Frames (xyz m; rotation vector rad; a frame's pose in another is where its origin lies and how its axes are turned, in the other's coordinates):
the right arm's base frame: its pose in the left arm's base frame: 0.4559 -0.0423 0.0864 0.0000 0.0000 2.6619
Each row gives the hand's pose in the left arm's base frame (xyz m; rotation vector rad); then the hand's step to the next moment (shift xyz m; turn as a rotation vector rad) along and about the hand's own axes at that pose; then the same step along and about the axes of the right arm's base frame.
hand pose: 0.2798 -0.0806 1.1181 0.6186 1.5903 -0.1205
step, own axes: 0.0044 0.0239 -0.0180 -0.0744 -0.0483 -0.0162
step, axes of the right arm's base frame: 0.0182 -0.0237 0.0050 0.0065 0.0678 0.0591
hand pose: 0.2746 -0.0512 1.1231 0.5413 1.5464 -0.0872
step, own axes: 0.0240 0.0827 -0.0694 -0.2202 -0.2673 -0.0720
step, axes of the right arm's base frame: 0.0764 -0.0798 0.0044 0.0351 0.3219 0.1423
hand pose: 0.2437 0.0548 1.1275 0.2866 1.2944 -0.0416
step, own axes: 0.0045 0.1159 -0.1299 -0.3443 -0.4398 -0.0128
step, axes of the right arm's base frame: 0.1536 -0.0808 -0.0142 -0.0452 0.5012 0.2427
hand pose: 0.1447 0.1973 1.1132 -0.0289 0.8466 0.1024
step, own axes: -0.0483 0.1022 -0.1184 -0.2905 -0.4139 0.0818
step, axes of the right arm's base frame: 0.1573 -0.0196 -0.0407 -0.1201 0.4213 0.2654
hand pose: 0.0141 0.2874 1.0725 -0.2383 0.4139 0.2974
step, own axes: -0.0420 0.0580 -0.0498 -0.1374 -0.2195 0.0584
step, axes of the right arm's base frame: 0.0791 0.0075 -0.0360 -0.0776 0.2070 0.1470
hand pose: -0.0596 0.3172 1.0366 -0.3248 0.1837 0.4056
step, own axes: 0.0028 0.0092 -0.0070 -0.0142 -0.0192 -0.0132
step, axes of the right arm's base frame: 0.0049 -0.0049 -0.0097 -0.0065 0.0262 -0.0037
